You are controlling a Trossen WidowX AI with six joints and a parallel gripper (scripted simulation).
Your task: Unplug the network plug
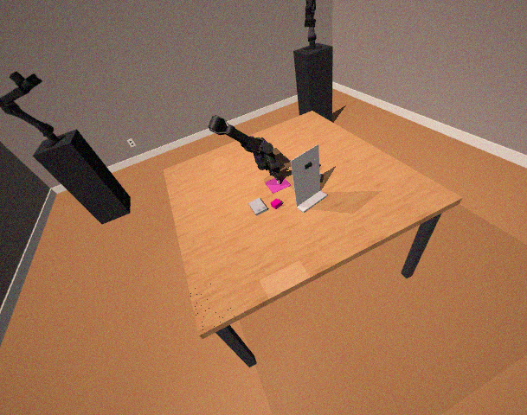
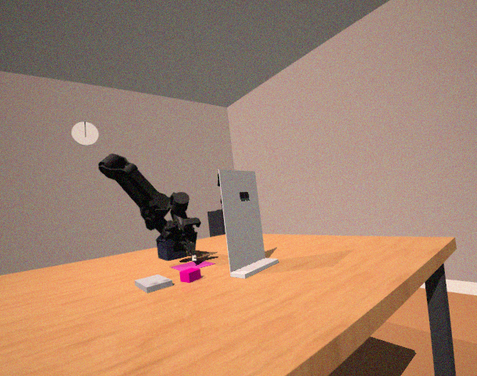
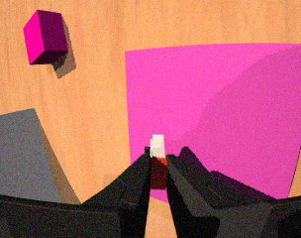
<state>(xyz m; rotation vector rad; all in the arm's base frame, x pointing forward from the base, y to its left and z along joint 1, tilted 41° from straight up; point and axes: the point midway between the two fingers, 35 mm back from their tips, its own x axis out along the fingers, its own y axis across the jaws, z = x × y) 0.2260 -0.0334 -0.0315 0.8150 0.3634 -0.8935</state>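
Now: gripper tip 1 cm past the magenta marked square and 4 cm above it. From my gripper tip the other things lie so: magenta block 15 cm ahead, 8 cm to the right, 2 cm below; grey upright panel 22 cm ahead, 9 cm to the left, 10 cm above; network plug right at my gripper tip.
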